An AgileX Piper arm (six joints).
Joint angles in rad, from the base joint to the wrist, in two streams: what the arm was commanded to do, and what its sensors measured. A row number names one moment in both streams.
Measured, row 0:
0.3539 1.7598 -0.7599 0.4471 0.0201 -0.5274
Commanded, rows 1 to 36:
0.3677 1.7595 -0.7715 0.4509 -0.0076 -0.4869
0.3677 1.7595 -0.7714 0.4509 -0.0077 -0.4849
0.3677 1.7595 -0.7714 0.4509 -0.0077 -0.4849
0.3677 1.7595 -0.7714 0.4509 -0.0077 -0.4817
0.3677 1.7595 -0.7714 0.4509 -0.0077 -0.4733
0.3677 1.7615 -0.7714 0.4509 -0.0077 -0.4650
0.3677 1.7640 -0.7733 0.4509 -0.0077 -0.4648
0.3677 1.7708 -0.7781 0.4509 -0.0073 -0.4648
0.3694 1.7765 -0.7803 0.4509 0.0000 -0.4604
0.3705 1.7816 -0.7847 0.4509 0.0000 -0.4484
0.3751 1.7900 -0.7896 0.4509 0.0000 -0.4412
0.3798 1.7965 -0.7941 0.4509 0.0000 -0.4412
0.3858 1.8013 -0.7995 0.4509 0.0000 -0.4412
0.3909 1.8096 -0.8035 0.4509 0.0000 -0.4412
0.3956 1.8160 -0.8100 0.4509 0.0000 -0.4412
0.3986 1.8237 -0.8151 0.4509 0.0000 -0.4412
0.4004 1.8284 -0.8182 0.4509 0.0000 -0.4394
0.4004 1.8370 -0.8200 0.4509 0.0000 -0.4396
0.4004 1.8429 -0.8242 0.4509 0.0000 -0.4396
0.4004 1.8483 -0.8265 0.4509 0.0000 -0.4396
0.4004 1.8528 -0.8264 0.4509 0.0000 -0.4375
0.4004 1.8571 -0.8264 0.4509 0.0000 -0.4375
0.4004 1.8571 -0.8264 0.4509 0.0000 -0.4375
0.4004 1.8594 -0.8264 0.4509 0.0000 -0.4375
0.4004 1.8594 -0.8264 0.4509 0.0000 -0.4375
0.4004 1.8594 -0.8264 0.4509 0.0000 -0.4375
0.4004 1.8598 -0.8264 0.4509 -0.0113 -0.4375
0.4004 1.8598 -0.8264 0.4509 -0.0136 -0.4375
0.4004 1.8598 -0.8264 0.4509 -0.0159 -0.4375
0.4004 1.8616 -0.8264 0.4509 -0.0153 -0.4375
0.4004 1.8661 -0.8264 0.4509 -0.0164 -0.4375
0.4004 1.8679 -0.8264 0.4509 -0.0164 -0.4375
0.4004 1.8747 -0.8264 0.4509 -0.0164 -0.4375
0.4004 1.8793 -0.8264 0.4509 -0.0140 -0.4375
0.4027 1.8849 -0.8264 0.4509 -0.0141 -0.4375
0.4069 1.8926 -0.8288 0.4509 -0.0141 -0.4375
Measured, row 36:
0.3936 1.8674 -0.8191 0.4622 -0.0167 -0.4286
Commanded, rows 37 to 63:
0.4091 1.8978 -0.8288 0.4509 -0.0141 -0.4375
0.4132 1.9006 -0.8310 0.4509 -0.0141 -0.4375
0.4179 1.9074 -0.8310 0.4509 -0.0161 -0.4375
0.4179 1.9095 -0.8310 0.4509 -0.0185 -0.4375
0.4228 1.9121 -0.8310 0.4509 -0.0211 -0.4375
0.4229 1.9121 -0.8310 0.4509 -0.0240 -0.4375
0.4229 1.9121 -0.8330 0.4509 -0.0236 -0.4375
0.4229 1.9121 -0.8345 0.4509 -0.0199 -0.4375
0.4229 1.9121 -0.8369 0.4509 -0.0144 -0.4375
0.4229 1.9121 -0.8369 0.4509 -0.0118 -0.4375
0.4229 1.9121 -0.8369 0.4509 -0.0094 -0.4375
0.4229 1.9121 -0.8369 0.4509 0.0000 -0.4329
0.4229 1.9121 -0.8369 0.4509 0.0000 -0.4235
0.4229 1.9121 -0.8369 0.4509 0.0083 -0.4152
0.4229 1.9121 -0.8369 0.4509 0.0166 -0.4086
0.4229 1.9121 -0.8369 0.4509 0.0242 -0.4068
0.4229 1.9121 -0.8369 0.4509 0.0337 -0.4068
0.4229 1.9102 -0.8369 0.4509 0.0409 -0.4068
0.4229 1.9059 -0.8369 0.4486 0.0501 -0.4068
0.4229 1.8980 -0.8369 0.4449 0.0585 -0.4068
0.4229 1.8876 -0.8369 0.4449 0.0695 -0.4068
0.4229 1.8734 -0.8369 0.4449 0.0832 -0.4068
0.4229 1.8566 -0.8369 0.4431 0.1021 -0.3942
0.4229 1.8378 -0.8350 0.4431 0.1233 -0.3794
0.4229 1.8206 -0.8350 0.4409 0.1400 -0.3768
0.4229 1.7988 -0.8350 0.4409 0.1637 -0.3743
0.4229 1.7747 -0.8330 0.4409 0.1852 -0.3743
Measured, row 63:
0.4120 1.8470 -0.8407 0.4624 0.0895 -0.3817
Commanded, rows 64 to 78:
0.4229 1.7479 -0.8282 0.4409 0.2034 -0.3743
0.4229 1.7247 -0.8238 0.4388 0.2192 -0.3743
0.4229 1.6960 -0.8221 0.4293 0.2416 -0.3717
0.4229 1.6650 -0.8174 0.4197 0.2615 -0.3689
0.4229 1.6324 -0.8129 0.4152 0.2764 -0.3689
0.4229 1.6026 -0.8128 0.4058 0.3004 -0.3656
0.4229 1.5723 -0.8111 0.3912 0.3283 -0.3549
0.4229 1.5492 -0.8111 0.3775 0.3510 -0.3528
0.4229 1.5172 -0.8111 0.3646 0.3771 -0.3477
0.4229 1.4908 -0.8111 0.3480 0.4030 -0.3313
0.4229 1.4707 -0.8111 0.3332 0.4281 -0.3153
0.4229 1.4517 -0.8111 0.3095 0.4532 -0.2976
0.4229 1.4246 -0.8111 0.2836 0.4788 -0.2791
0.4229 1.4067 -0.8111 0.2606 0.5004 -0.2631
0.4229 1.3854 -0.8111 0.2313 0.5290 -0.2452
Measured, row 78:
0.4188 1.4626 -0.8160 0.3271 0.4279 -0.3125
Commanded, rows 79 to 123:
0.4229 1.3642 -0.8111 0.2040 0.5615 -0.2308
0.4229 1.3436 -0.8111 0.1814 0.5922 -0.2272
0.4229 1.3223 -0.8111 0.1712 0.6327 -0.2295
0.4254 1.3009 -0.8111 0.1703 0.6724 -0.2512
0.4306 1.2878 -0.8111 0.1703 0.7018 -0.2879
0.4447 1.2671 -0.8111 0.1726 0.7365 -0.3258
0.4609 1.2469 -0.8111 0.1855 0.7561 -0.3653
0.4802 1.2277 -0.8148 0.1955 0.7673 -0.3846
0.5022 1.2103 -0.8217 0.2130 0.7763 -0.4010
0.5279 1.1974 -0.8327 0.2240 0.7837 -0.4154
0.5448 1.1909 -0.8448 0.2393 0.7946 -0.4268
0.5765 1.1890 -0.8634 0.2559 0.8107 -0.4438
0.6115 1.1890 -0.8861 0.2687 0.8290 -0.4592
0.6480 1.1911 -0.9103 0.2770 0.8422 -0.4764
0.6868 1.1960 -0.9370 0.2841 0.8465 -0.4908
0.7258 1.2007 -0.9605 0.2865 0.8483 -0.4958
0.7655 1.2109 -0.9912 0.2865 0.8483 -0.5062
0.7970 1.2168 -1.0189 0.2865 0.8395 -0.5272
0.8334 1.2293 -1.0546 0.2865 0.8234 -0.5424
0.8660 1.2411 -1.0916 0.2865 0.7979 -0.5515
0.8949 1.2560 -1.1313 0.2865 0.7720 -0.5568
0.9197 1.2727 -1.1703 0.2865 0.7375 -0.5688
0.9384 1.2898 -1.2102 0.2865 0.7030 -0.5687
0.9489 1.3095 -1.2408 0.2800 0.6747 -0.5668
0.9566 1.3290 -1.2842 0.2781 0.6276 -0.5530
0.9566 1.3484 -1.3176 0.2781 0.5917 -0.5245
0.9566 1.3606 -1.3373 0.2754 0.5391 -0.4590
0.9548 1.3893 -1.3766 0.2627 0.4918 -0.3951
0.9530 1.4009 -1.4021 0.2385 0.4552 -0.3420
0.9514 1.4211 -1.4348 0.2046 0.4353 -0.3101
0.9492 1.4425 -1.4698 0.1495 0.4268 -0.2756
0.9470 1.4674 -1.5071 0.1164 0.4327 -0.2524
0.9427 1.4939 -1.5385 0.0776 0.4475 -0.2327
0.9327 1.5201 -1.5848 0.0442 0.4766 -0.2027
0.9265 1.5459 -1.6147 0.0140 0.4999 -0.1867
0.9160 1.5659 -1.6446 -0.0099 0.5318 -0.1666
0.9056 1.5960 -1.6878 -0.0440 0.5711 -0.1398
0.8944 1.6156 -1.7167 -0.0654 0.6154 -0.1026
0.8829 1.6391 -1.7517 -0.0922 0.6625 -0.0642
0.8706 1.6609 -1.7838 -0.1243 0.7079 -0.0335
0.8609 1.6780 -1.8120 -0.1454 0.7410 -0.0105
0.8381 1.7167 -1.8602 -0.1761 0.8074 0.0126
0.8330 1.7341 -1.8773 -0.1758 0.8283 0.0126
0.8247 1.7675 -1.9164 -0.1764 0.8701 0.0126
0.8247 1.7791 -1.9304 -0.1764 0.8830 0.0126
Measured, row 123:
0.8409 1.7308 -1.8691 -0.1596 0.8028 -0.0055
